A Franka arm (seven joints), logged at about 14 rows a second.
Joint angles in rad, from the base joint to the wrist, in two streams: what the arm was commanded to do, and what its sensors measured. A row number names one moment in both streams.
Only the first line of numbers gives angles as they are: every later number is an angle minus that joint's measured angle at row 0.
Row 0, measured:
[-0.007, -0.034, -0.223, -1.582, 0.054, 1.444, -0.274]
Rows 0 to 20, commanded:
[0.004, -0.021, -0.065, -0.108, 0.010, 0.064, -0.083]
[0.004, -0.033, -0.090, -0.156, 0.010, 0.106, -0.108]
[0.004, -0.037, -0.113, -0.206, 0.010, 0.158, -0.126]
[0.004, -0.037, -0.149, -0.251, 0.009, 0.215, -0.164]
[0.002, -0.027, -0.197, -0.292, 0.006, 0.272, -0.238]
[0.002, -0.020, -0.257, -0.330, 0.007, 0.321, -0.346]
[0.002, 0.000, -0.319, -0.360, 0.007, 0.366, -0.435]
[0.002, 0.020, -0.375, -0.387, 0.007, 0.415, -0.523]
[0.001, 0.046, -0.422, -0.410, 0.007, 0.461, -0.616]
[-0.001, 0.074, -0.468, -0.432, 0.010, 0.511, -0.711]
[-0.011, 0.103, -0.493, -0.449, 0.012, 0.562, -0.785]
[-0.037, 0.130, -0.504, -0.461, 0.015, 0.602, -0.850]
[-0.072, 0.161, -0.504, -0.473, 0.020, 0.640, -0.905]
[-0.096, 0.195, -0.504, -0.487, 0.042, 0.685, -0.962]
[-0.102, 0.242, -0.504, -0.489, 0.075, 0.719, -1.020]
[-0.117, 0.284, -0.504, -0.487, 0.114, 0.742, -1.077]
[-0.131, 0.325, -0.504, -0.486, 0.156, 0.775, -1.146]
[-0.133, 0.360, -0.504, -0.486, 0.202, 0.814, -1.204]
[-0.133, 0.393, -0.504, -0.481, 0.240, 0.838, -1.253]
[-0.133, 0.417, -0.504, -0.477, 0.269, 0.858, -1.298]
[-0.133, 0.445, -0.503, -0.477, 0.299, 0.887, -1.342]
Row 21, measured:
[-0.131, 0.392, -0.501, -0.499, 0.241, 0.851, -1.261]
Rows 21 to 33, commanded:
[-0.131, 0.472, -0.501, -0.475, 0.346, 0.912, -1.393]
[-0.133, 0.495, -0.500, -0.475, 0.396, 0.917, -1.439]
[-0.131, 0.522, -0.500, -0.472, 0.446, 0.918, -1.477]
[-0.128, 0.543, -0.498, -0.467, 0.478, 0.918, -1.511]
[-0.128, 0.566, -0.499, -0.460, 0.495, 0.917, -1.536]
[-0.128, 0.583, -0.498, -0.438, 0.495, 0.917, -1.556]
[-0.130, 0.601, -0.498, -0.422, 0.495, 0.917, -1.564]
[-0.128, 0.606, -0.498, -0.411, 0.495, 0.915, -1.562]
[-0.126, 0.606, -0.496, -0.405, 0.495, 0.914, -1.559]
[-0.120, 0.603, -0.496, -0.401, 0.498, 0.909, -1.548]
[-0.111, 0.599, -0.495, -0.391, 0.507, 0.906, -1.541]
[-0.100, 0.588, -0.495, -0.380, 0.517, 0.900, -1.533]
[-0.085, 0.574, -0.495, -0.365, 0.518, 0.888, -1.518]
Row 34, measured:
[-0.110, 0.596, -0.491, -0.394, 0.492, 0.911, -1.532]
